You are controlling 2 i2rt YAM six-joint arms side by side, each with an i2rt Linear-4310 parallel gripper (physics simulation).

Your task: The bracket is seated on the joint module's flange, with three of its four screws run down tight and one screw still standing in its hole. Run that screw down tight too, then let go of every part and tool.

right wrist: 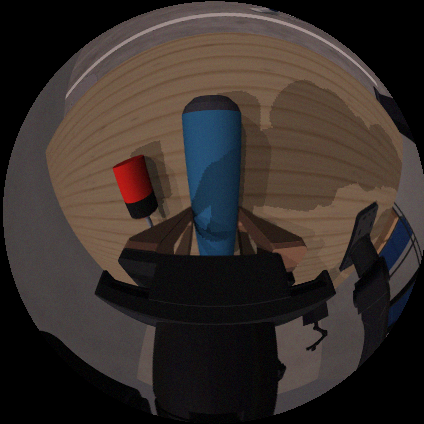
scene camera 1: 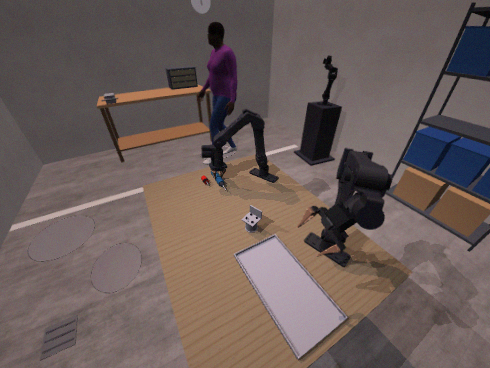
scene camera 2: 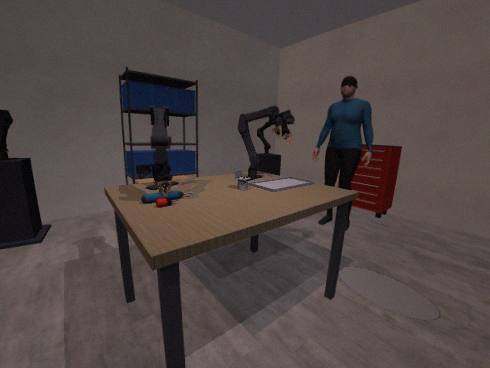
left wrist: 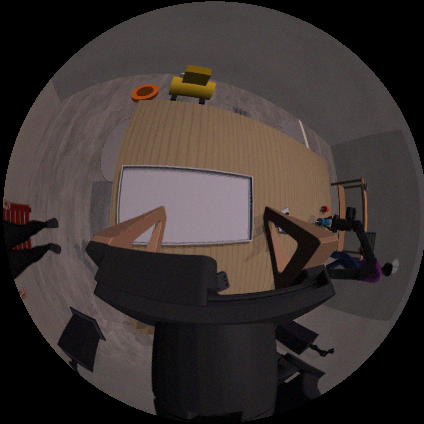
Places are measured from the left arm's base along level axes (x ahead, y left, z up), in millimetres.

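Pixels of known places: left gripper, fingertip midpoint: (scene camera 1: 307,241) (scene camera 2: 284,141) (left wrist: 214,211); right gripper, fingertip midpoint: (right wrist: 214,211) (scene camera 1: 218,178) (scene camera 2: 164,196) (left wrist: 323,221); left arm's base, origin of the base link: (scene camera 2: 252,178); right arm's base, origin of the base link: (right wrist: 356,241) (scene camera 1: 263,175) (scene camera 2: 163,186).
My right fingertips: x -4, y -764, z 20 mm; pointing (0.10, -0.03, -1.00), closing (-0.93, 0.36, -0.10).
Ahead of a thing's pixels: the offset from my right fingertips to its top centre. Level surfaces: height alone.
The grey bracket (scene camera 1: 254,217) (scene camera 2: 239,174) sits on the joint module {dx +144, dy +430, dz +44 mm} (scene camera 1: 251,227) (scene camera 2: 242,185); dark screw heads show on its plate, but which one stands up is too small to tell. Part of the bracket {dx +163, dy +415, dz +57 mm} (left wrist: 285,212) shows behind a finger in the left wrist view. My right gripper (scene camera 2: 165,192) (right wrist: 214,211) is shut on the blue screwdriver {dx +8, dy +21, dz +21 mm} (scene camera 1: 220,180) (scene camera 2: 151,198) (right wrist: 212,150), a finger on each side of the handle's narrower part, low at the table top. The shaft is hidden in the right wrist view. My left gripper (scene camera 1: 310,240) (left wrist: 214,211) is open and empty, raised above the table.
A short red screwdriver {dx +72, dy -33, dz +14 mm} (scene camera 1: 204,178) (scene camera 2: 162,202) (right wrist: 133,181) lies beside the blue one. A shallow pale tray {dx +270, dy +718, dz -4 mm} (scene camera 1: 290,295) (scene camera 2: 282,184) (left wrist: 185,200) lies near the bracket on the wooden table {dz -20 mm} (scene camera 1: 200,280) (scene camera 2: 215,215). People stand beyond the table.
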